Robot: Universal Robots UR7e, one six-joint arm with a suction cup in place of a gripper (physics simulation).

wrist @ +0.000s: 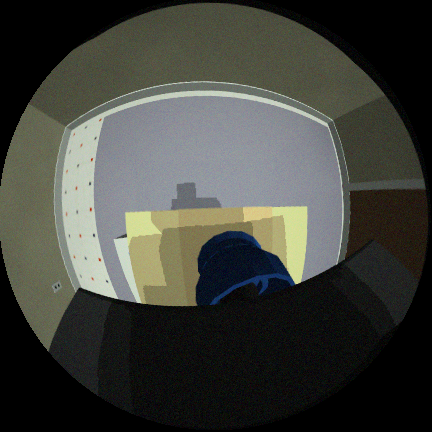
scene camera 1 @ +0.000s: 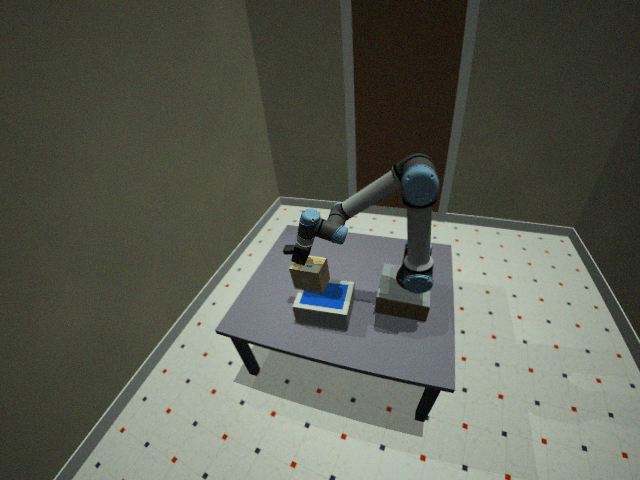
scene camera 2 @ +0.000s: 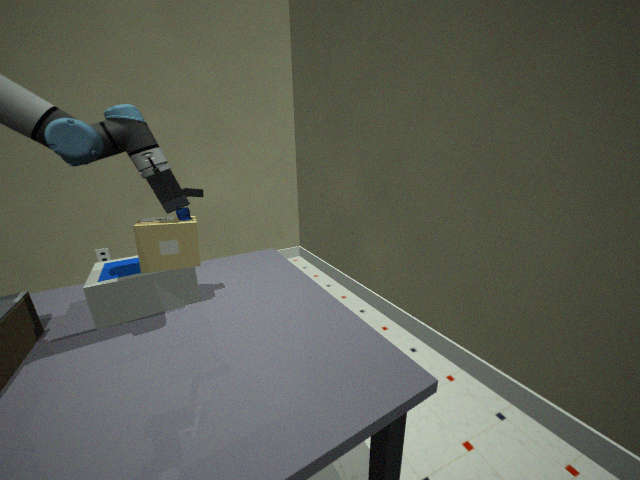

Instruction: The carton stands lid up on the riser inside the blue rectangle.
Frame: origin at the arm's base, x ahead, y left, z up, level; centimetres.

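Where they show: hand, its tool point: (wrist: 227, 251) (scene camera 2: 186, 222).
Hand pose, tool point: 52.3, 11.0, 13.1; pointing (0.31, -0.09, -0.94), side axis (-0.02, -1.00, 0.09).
Things, the pixels of their top centre, and the offset from my tool point, as dx, dy, dz. Level surfaces: height alone.
- tan carton, centre of its top: (wrist: 230, 330) (scene camera 2: 165, 219) (scene camera 1: 308, 262) -5.1, +0.7, +1.8
- pale riser, centre of its top: (wrist: 184, 299) (scene camera 2: 143, 263) (scene camera 1: 324, 294) -12.8, +6.3, -11.8
- blue rectangle, centre of its top: (scene camera 2: 143, 263) (scene camera 1: 324, 294) -12.8, +6.3, -11.8
- table, height of its surface: dz -23.9
The tan carton (scene camera 1: 308, 280) (scene camera 2: 155, 253) (wrist: 172, 260) is at the far left end of the pale riser (scene camera 1: 320, 317) (scene camera 2: 129, 294) (wrist: 125, 265). It looks roughly upright and overlaps a corner of the blue rectangle (scene camera 1: 333, 297) (scene camera 2: 124, 268) on the riser's top. In scene camera 2 its outer side reaches about the riser's end. A pale label shows on its side; its top carries greyish marks. Whether its underside touches the riser is unclear. My suction gripper (scene camera 1: 300, 261) (scene camera 2: 183, 214) (wrist: 232, 265) has its blue cup against the carton's top near the outer edge, with the tool tilted.
The arm's base stands on a block (scene camera 1: 403, 308) (scene camera 2: 18, 320) to the right of the riser in scene camera 1. The table (scene camera 1: 392, 351) (scene camera 2: 289, 356) (wrist: 215, 145) ends a short way beyond the riser. Walls surround the floor.
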